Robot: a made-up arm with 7 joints.
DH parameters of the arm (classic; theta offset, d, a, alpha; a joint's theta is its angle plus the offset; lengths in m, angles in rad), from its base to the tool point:
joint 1: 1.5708 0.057 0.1 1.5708
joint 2: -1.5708 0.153 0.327 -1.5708
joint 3: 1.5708 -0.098 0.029 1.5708
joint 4: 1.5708 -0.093 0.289 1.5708
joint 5: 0 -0.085 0.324 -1.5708
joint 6: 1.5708 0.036 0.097 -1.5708
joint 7: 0 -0.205 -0.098 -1.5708
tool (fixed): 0 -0.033 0 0
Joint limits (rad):
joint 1: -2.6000..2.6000
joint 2: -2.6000..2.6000
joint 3: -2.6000..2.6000
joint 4: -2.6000..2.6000
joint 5: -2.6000..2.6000
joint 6: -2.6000..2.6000
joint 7: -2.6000..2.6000
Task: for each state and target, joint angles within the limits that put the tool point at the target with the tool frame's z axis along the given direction. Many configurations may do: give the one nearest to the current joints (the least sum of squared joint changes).
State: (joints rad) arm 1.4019 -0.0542 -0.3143 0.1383 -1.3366 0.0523 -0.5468
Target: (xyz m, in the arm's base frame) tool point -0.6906 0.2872 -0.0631 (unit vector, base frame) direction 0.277 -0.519 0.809
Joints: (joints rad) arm 1.2694 -0.2183 -0.5057 0.0463 -0.6237 0.0296 -0.0041
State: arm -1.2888 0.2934 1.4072 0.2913 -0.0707 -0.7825 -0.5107
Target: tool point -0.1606 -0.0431 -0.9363 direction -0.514 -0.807 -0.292
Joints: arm -1.6708 -0.5709 1.8420 1.0262 -0.0491 -0.4399 -0.3324
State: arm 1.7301 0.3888 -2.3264 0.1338 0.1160 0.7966 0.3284
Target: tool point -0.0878 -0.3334 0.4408 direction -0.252 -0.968 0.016
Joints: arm 2.3185 0.9218 -2.3784 0.4735 0.0999 0.8588 0.4753
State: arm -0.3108 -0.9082 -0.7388 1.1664 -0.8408 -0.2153 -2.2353
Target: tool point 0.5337 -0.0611 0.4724 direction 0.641 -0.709 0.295
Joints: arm -0.5162 -0.5335 -0.3149 1.3927 -0.9731 -0.4940 -2.4518
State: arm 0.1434 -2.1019 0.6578 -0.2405 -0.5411 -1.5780 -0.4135
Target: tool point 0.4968 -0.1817 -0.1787 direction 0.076 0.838 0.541
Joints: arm 0.1978 -2.2302 1.1685 0.2068 -1.1138 -1.6179 0.1103
